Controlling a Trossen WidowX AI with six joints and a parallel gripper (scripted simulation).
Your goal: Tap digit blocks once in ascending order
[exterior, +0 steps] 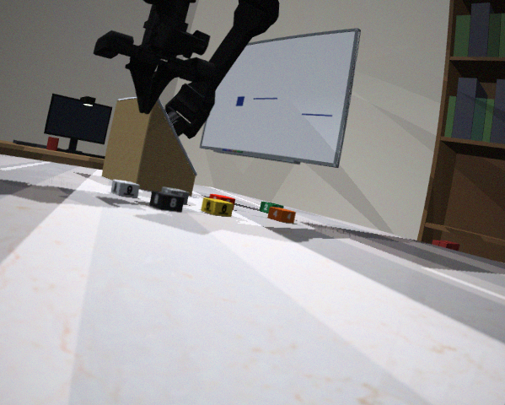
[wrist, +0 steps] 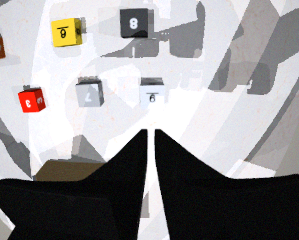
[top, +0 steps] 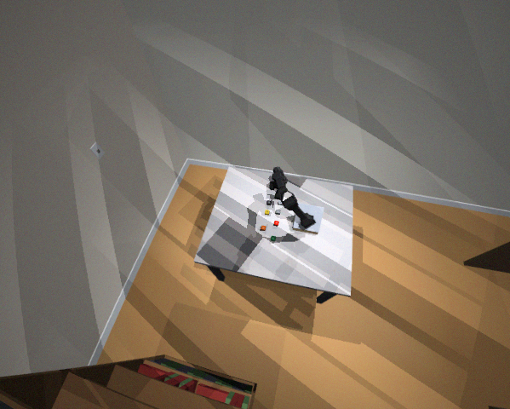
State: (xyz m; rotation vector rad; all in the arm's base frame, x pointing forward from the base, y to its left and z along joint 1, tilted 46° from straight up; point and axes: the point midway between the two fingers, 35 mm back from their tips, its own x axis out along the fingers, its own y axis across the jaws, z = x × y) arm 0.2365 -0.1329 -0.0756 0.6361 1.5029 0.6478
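Now: gripper tip 1 cm past the pale grey block and 11 cm above it. From my gripper tip the other things lie so: yellow block: 8 cm ahead, 11 cm to the left, 11 cm below; then red block: 1 cm behind, 18 cm to the left, 11 cm below; then black block: 9 cm ahead, 2 cm to the left, 11 cm below.
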